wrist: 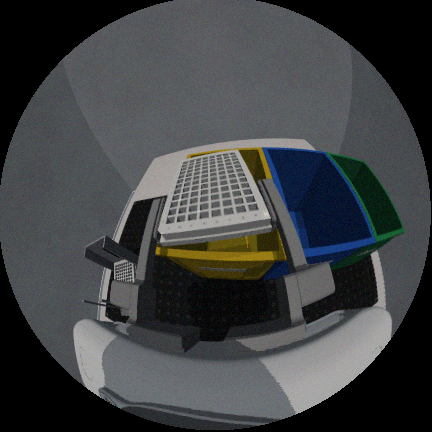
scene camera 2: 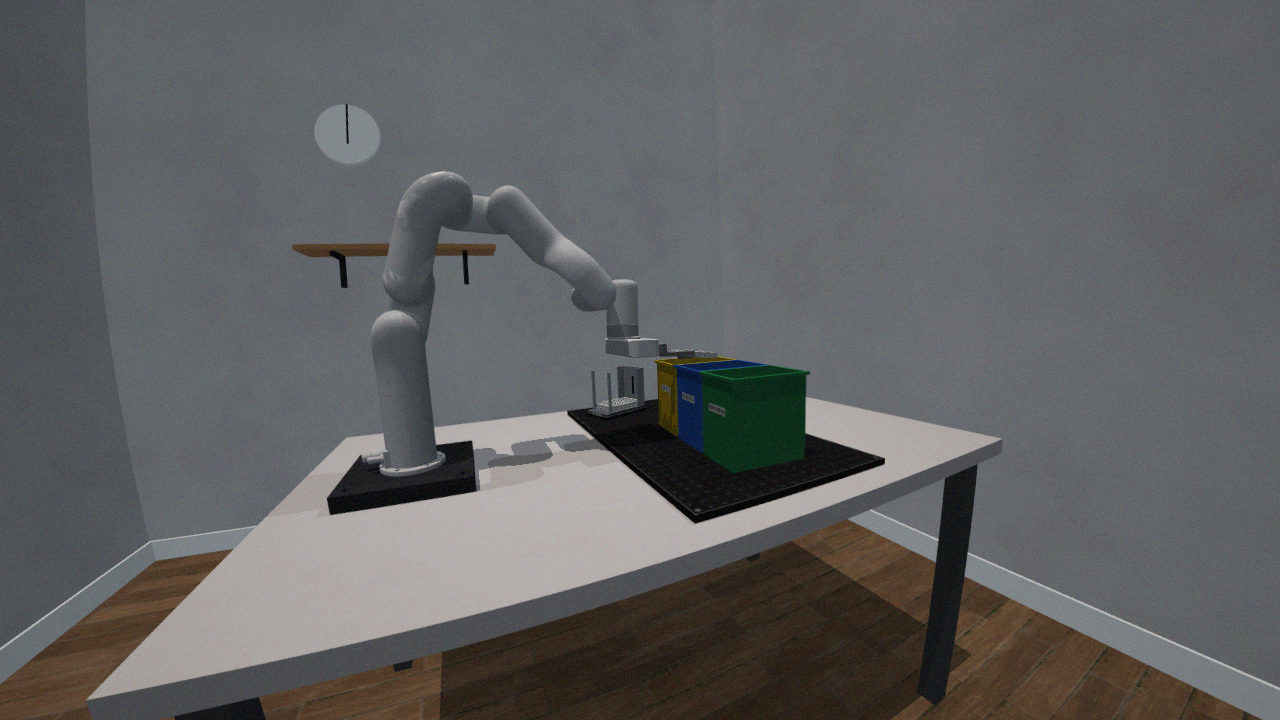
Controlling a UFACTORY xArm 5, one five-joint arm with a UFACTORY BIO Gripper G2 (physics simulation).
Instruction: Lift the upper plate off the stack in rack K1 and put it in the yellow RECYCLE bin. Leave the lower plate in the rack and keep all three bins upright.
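Seen in the pictures: end effector, tool point: (wrist: 211, 212) (scene camera 2: 675, 353); arm's base, origin of the base link: (scene camera 2: 413, 465).
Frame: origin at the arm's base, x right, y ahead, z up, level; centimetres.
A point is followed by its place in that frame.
Note:
My gripper (scene camera 2: 687, 351) (wrist: 215, 204) @(y 62.3, x 4.1, z 18.2 cm) is shut on the upper plate, with one finger at each long side. The upper plate (scene camera 2: 705, 353) @(y 68.8, x 8.2, z 17.9 cm) (wrist: 212, 187) @(y 64.6, x 4.4, z 18.7 cm) is pale, gridded and roughly level, above the open yellow bin (scene camera 2: 666, 402) @(y 59.5, x 3.4, z 5.6 cm) (wrist: 230, 259) @(y 58.8, x 5.0, z 16.1 cm). In the wrist view it hides much of that bin's opening. The lower plate (scene camera 2: 617, 404) @(y 56.6, x -19.9, z 1.5 cm) (wrist: 124, 270) @(y 61.6, x -23.6, z 0.9 cm) sits in rack K1 (scene camera 2: 630, 383) @(y 64.5, x -25.6, z 6.4 cm) (wrist: 95, 251) @(y 63.8, x -28.0, z 8.9 cm), partly hidden by a finger in the wrist view. The blue bin (scene camera 2: 688, 420) @(y 57.1, x 16.2, z 3.9 cm) (wrist: 330, 249) @(y 57.3, x 14.3, z 16.1 cm) and the green bin (scene camera 2: 760, 425) @(y 59.6, x 36.1, z 6.6 cm) (wrist: 372, 195) @(y 63.4, x 36.5, z 12.7 cm) stand upright beside the yellow one, also upright.
The bins and rack stand on a black perforated board (scene camera 2: 680, 492) @(y 40.8, x 36.0, z -1.9 cm) (wrist: 170, 290) @(y 57.6, x -10.3, z -1.9 cm) on the white table (scene camera 2: 447, 564) @(y 3.9, x 35.5, z -3.2 cm). Thin upright posts (scene camera 2: 609, 392) @(y 53.0, x -17.3, z 6.1 cm) rise at the rack. A wooden shelf (scene camera 2: 465, 248) is on the wall behind the arm.

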